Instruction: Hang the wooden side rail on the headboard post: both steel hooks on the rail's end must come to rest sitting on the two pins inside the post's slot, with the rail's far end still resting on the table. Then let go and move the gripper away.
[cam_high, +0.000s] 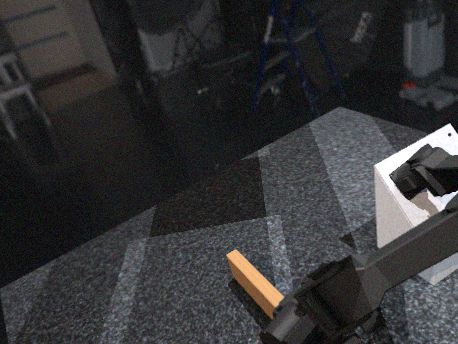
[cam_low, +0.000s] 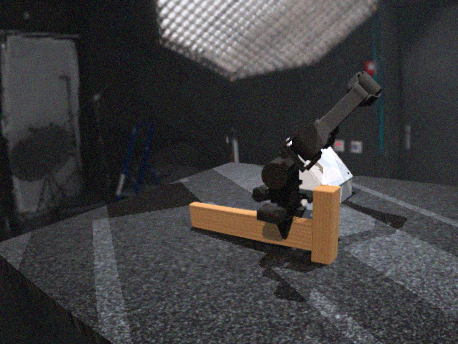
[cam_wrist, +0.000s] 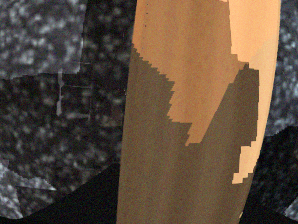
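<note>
Right now my gripper tip is 100 mm to the right of the wooden headboard post and 40 mm below it.
</note>
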